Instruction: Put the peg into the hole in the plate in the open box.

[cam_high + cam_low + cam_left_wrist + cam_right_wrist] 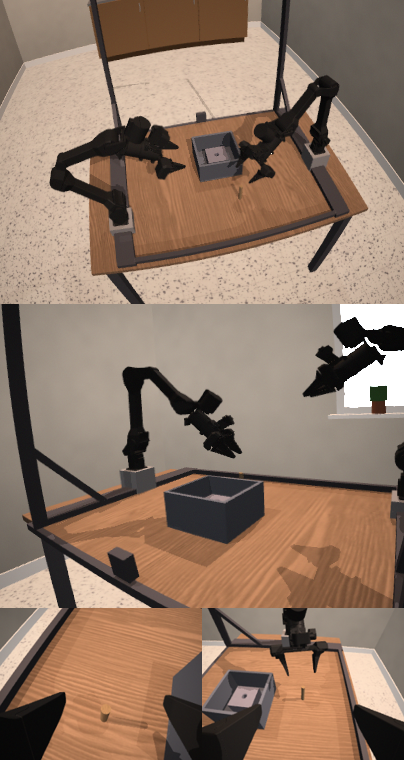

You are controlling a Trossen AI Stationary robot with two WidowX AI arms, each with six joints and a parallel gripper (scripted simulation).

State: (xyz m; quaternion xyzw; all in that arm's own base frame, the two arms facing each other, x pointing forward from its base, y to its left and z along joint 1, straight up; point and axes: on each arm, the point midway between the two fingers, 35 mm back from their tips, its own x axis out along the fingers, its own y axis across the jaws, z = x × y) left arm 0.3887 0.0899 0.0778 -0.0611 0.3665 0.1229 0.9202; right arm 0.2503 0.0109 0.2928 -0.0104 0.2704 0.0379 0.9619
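Right now my left hand is 13 cm above the wooden peg, 3 cm to the left of it and 1 cm short of it. From my left hand the other things lie so: box (22 cm behind, 14 cm below, 4 cm to the right).
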